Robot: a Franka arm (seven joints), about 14 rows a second.
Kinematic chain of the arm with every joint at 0, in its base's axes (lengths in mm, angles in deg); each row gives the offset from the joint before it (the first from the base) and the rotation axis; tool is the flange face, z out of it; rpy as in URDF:
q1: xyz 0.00 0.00 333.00 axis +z
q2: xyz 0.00 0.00 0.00 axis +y
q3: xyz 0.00 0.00 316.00 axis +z
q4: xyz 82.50 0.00 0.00 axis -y
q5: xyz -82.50 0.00 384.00 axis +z
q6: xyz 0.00 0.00 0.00 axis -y
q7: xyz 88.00 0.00 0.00 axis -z
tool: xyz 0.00 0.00 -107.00 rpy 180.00 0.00 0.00
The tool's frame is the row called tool.
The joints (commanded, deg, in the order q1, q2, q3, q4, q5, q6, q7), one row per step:
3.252, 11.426, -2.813, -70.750, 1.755, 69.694, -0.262
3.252, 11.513, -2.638, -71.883, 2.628, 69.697, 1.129
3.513, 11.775, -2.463, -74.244, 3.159, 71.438, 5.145
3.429, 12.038, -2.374, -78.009, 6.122, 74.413, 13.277
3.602, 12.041, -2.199, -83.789, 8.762, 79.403, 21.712
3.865, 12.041, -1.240, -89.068, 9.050, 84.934, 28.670
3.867, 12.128, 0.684, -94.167, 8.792, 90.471, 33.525
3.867, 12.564, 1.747, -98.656, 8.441, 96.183, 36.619
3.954, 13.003, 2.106, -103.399, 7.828, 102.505, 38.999
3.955, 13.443, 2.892, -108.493, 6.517, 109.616, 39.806
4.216, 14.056, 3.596, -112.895, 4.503, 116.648, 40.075
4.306, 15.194, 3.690, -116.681, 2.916, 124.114, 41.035
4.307, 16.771, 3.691, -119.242, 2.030, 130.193, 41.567
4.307, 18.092, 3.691, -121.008, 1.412, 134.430, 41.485
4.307, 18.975, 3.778, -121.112, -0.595, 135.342, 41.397
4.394, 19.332, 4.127, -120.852, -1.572, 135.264, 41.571
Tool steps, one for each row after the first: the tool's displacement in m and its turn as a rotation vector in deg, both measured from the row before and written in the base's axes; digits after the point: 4 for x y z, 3 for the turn. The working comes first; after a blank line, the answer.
Tool pose at each row, in the base's axes (x y z in m, rotation vector in deg; the steps are taken from these numbers as rounded here):
0.5753, 0.0119, 0.6371, -177.810, -1.746, 19.430
0.5758, 0.0154, 0.6277, -176.906, -0.140, 21.280
0.5805, 0.0207, 0.6090, -176.652, 5.373, 22.782
0.5861, 0.0270, 0.5810, -173.795, 17.349, 24.848
0.5906, 0.0351, 0.5417, -170.438, 29.988, 27.000
0.5928, 0.0462, 0.5059, -169.104, 39.876, 27.399
0.5915, 0.0629, 0.4704, -168.588, 45.593, 27.391
0.5906, 0.0712, 0.4364, -168.184, 49.845, 26.379
0.5878, 0.0730, 0.4014, -167.924, 53.858, 24.525
0.5816, 0.0768, 0.3654, -168.937, 54.595, 21.632
0.5750, 0.0822, 0.3341, -170.859, 53.339, 17.727
0.5705, 0.0813, 0.3039, 171.032, -53.765, -13.168
0.5673, 0.0801, 0.2778, 171.273, -54.102, -9.937
0.5638, 0.0793, 0.2581, 171.646, -53.547, -8.012
0.5637, 0.0797, 0.2499, 171.278, -50.777, -7.204
0.5641, 0.0839, 0.2481, 171.166, -49.178, -7.052

0.0005, 0.0035, -0.0094, 0.569, 1.263, -1.084
0.0047, 0.0053, -0.0187, -0.436, 1.035, -3.502
0.0056, 0.0063, -0.0280, 0.821, 1.637, -7.973
0.0045, 0.0081, -0.0393, 0.267, 1.832, -8.490
0.0022, 0.0111, -0.0358, -1.611, 0.782, -6.289
-0.0013, 0.0167, -0.0355, -1.402, 0.377, -3.500
-0.0009, 0.0083, -0.0340, -1.156, -0.352, -2.611
-0.0028, 0.0018, -0.0350, -1.331, -0.865, -2.426
-0.0062, 0.0038, -0.0360, -1.389, -1.588, -0.171
-0.0066, 0.0054, -0.0313, -1.627, -2.199, 1.227
-0.0045, -0.0009, -0.0302, -1.237, -2.663, -0.193
-0.0032, -0.0012, -0.0261, -0.514, -2.007, -0.163
-0.0035, -0.0008, -0.0197, -0.260, -1.208, 0.404
-0.0001, 0.0004, -0.0082, -1.211, -0.129, 1.676
0.0004, 0.0042, -0.0018, -0.521, 0.078, 0.988

